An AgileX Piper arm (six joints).
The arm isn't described. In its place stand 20 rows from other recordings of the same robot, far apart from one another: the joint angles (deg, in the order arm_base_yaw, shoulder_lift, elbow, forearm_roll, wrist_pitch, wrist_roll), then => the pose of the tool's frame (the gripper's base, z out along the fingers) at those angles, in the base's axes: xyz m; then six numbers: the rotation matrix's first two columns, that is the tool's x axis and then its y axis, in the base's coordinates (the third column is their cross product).
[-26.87 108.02 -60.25 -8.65 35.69 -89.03] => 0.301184 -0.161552 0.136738 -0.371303 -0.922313 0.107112 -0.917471 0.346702 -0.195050
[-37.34 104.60 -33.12 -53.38 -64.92 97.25] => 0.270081 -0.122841 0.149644 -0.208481 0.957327 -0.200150 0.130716 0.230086 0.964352
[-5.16 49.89 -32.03 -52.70 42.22 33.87] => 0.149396 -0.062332 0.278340 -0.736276 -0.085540 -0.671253 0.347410 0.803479 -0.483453
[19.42 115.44 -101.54 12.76 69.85 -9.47] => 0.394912 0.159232 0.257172 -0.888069 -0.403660 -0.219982 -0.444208 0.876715 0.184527
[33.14 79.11 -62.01 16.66 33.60 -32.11] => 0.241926 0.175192 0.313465 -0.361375 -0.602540 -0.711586 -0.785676 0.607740 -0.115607
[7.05 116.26 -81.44 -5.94 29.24 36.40] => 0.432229 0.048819 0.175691 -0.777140 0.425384 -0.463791 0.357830 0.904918 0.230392
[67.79 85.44 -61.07 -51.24 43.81 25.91] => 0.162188 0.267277 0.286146 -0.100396 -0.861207 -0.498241 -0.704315 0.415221 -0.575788
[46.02 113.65 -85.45 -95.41 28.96 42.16] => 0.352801 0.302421 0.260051 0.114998 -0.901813 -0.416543 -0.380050 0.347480 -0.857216
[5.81 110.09 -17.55 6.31 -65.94 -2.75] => 0.249726 0.016230 0.091851 -0.368362 -0.040427 -0.928803 -0.009058 0.999163 -0.039898
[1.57 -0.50 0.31 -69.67 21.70 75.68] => 0.051115 -0.030162 0.199713 -0.005047 0.121045 -0.992634 0.323869 0.939342 0.112900
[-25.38 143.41 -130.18 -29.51 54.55 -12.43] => 0.475913 -0.266192 0.174770 -0.961269 -0.060097 -0.268978 0.104829 0.822864 -0.558486
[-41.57 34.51 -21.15 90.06 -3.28 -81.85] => 0.094056 -0.090378 0.286873 -0.007102 0.196863 -0.980405 0.713120 0.688301 0.133043
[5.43 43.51 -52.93 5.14 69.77 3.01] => 0.109582 0.018101 0.354624 -0.827241 0.004976 -0.561825 -0.073116 0.990504 0.116431
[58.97 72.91 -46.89 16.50 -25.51 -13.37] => 0.156971 0.239342 0.340456 0.010066 0.070398 -0.997468 -0.788119 0.614503 0.035416
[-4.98 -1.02 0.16 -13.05 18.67 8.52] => 0.052040 -0.011137 0.184604 -0.223400 -0.048018 -0.973543 0.142186 0.986497 -0.081285
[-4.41 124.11 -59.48 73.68 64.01 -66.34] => 0.341436 0.052402 0.083900 -0.987337 -0.012727 -0.158123 -0.142394 0.510435 0.848045
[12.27 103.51 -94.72 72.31 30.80 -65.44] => 0.412926 0.135236 0.374612 -0.284098 0.003469 -0.958789 -0.628848 0.754192 0.189062
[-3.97 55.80 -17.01 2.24 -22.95 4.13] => 0.182642 -0.014066 0.239934 -0.177771 0.120460 -0.976671 0.103941 0.989226 0.103089
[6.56 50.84 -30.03 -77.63 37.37 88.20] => 0.170301 -0.034723 0.288084 -0.305656 0.155836 -0.939303 0.528230 0.848531 -0.031114
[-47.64 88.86 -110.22 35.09 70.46 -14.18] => 0.242837 -0.193146 0.487769 -0.440514 0.462274 -0.769578 0.334961 0.879963 0.336846
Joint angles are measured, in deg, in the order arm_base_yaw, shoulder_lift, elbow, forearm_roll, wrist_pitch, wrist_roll. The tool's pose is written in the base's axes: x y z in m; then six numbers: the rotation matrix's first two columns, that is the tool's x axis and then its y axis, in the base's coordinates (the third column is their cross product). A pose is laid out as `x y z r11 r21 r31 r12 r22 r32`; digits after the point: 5 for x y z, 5 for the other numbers.
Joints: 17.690, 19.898, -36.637, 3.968, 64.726, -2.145
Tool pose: 0.03530 0.01724 0.30684 -0.64625 -0.21432 -0.73241 -0.35199 0.93528 0.03689
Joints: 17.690, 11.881, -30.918, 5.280, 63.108, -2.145
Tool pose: 0.01884 0.01385 0.28409 -0.60083 -0.18709 -0.77718 -0.36102 0.93093 0.05500
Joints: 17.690, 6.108, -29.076, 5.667, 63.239, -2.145
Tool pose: 0.00574 0.01025 0.27624 -0.55132 -0.16830 -0.81714 -0.36739 0.92834 0.05667
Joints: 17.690, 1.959, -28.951, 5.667, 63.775, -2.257
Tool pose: -0.00507 0.00684 0.27513 -0.50193 -0.15546 -0.85082 -0.37227 0.92676 0.05028
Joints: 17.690, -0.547, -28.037, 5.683, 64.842, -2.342
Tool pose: -0.01053 0.00520 0.26904 -0.49339 -0.15590 -0.85572 -0.37503 0.92579 0.04757
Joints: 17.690, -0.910, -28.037, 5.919, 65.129, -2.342
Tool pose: -0.01176 0.00518 0.26862 -0.49268 -0.15432 -0.85642 -0.37755 0.92460 0.05059
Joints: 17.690, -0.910, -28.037, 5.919, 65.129, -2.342
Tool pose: -0.01176 0.00518 0.26862 -0.49268 -0.15432 -0.85642 -0.37755 0.92460 0.05059
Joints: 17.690, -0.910, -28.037, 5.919, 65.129, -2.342
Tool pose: -0.01176 0.00518 0.26862 -0.49268 -0.15432 -0.85642 -0.37755 0.92460 0.05059
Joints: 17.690, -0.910, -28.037, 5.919, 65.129, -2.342
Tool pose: -0.01176 0.00518 0.26862 -0.49268 -0.15432 -0.85642 -0.37755 0.92460 0.05059
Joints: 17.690, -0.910, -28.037, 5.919, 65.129, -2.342
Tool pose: -0.01176 0.00518 0.26862 -0.49268 -0.15432 -0.85642 -0.37755 0.92460 0.05059
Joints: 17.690, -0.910, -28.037, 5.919, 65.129, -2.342
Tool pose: -0.01176 0.00518 0.26862 -0.49268 -0.15432 -0.85642 -0.37755 0.92460 0.05059
